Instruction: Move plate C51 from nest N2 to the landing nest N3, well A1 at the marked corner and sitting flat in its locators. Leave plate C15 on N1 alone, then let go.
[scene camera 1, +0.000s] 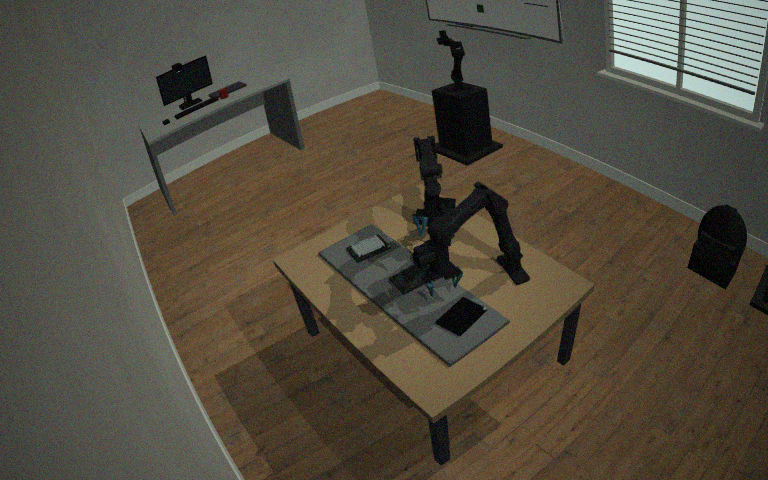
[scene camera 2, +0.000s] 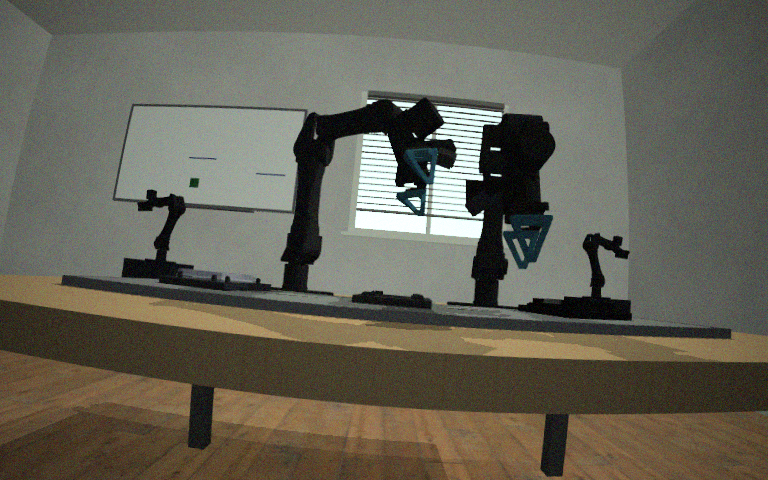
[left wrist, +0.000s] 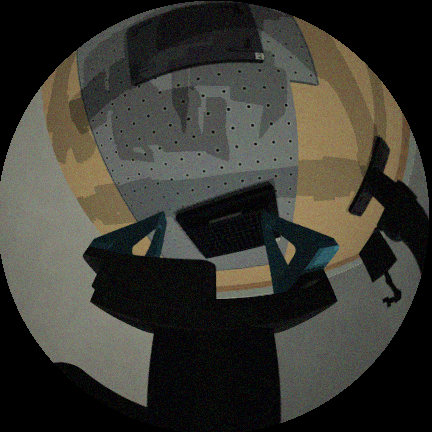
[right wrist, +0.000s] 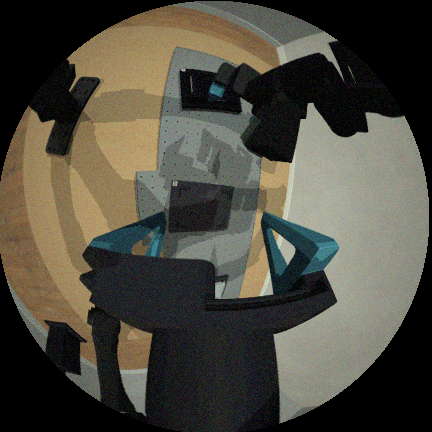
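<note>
A dark plate with a fine grid of wells (scene camera 1: 461, 315) (left wrist: 235, 235) sits in the nest at the board's right end in scene camera 1. A pale plate (scene camera 1: 368, 245) (scene camera 2: 220, 276) sits in the nest at the other end. The middle nest (scene camera 1: 403, 280) (scene camera 2: 390, 300) (left wrist: 195, 37) (right wrist: 200, 207) holds no visible plate. Plate and nest labels are unreadable. My left gripper (scene camera 1: 444, 285) (scene camera 2: 527, 263) (left wrist: 213, 216) is open and empty, above the board between the middle nest and dark plate. My right gripper (scene camera 1: 420, 225) (scene camera 2: 424, 198) (right wrist: 213, 216) is open and empty, high up near the pale plate's side.
The grey perforated board (scene camera 1: 450, 353) (left wrist: 250, 162) lies on the wooden table (scene camera 1: 430, 399). The left arm reaches over the middle nest in scene camera 1. A desk with a monitor (scene camera 1: 184, 80) and a dark pedestal (scene camera 1: 461, 121) with a small arm stand away from the table.
</note>
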